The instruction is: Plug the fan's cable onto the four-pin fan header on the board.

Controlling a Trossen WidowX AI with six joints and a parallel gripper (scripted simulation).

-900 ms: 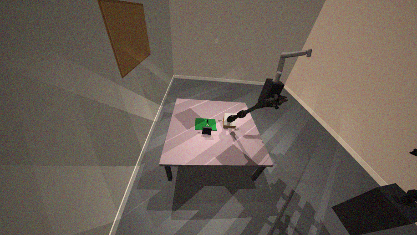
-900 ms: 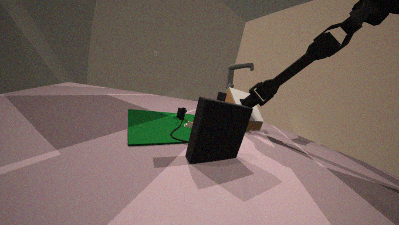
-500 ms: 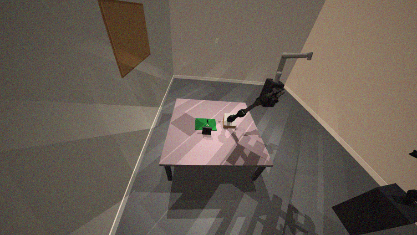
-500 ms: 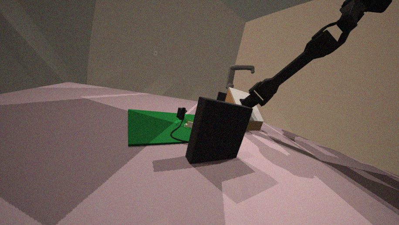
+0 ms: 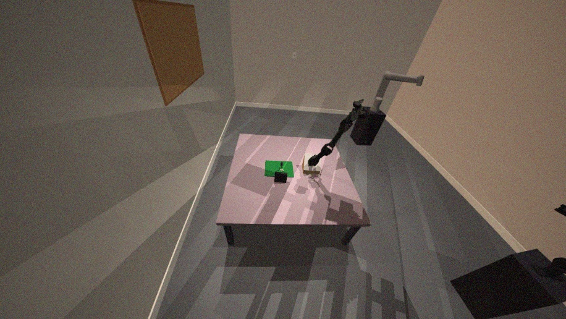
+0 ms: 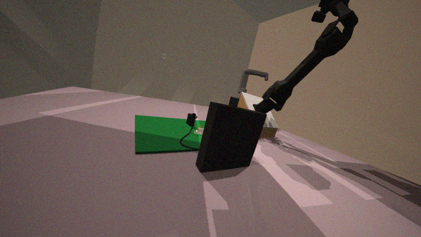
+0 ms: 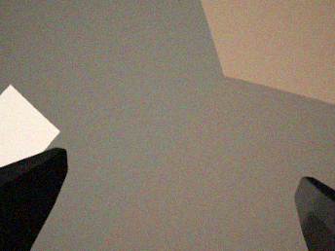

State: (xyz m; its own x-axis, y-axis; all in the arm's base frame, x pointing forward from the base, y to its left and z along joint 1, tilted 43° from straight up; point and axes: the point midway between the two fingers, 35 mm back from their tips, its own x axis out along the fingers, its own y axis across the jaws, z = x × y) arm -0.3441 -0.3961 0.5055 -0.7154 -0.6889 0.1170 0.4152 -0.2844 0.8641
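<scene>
The black plug is 780 mm below my gripper tip, 590 mm ahead of it and 110 mm to the right of it. From my gripper tip the other things lie so: green board: 820 mm below, 620 mm ahead, 70 mm to the right; black fan block: 750 mm below, 630 mm ahead, 110 mm to the left.
</scene>
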